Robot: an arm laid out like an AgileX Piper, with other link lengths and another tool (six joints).
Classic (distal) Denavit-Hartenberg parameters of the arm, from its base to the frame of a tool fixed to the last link. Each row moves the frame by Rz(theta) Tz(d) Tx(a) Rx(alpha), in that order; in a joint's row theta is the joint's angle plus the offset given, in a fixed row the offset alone. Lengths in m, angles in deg.
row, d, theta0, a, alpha
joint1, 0.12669, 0, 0, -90
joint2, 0, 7.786, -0.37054, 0
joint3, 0, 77.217, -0.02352, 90
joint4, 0.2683, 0, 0, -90
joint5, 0, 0, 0, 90
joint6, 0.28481, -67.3, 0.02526, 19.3
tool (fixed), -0.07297, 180, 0, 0
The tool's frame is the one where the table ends.
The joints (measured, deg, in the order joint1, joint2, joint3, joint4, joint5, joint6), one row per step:
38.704 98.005 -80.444 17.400 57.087 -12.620
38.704 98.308 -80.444 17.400 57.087 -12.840
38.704 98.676 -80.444 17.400 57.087 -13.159
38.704 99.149 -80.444 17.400 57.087 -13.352
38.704 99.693 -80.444 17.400 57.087 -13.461
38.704 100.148 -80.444 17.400 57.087 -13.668
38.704 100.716 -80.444 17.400 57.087 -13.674
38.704 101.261 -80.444 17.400 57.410 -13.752
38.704 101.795 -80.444 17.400 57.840 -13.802
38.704 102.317 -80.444 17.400 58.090 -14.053
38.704 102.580 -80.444 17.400 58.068 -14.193
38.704 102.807 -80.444 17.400 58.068 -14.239
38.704 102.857 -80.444 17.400 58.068 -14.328
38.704 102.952 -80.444 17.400 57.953 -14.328
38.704 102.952 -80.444 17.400 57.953 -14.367
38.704 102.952 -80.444 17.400 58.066 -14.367
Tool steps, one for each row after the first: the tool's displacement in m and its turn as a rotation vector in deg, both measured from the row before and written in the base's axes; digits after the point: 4 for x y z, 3 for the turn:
0.0006 0.0003 -0.0022 -0.216 0.145 0.198
0.0007 0.0004 -0.0027 -0.267 0.155 0.288
0.0008 0.0005 -0.0035 -0.317 0.290 0.175
0.0008 0.0006 -0.0040 -0.351 0.380 0.099
0.0007 0.0004 -0.0033 -0.305 0.272 0.189
0.0007 0.0006 -0.0042 -0.356 0.441 0.005
-0.0003 -0.0001 -0.0042 -0.520 0.652 0.165
-0.0007 -0.0004 -0.0042 -0.566 0.740 0.170
-0.0001 -0.0001 -0.0040 -0.473 0.514 0.304
0.0004 0.0002 -0.0019 -0.160 0.136 0.124
0.0003 0.0002 -0.0017 -0.144 0.160 0.043
0.0001 0.0000 -0.0004 -0.035 0.007 0.083
0.0005 0.0003 -0.0007 0.001 -0.018 -0.033
0.0000 0.0000 0.0000 -0.002 -0.014 0.036
-0.0004 -0.0002 0.0000 -0.059 0.091 0.032

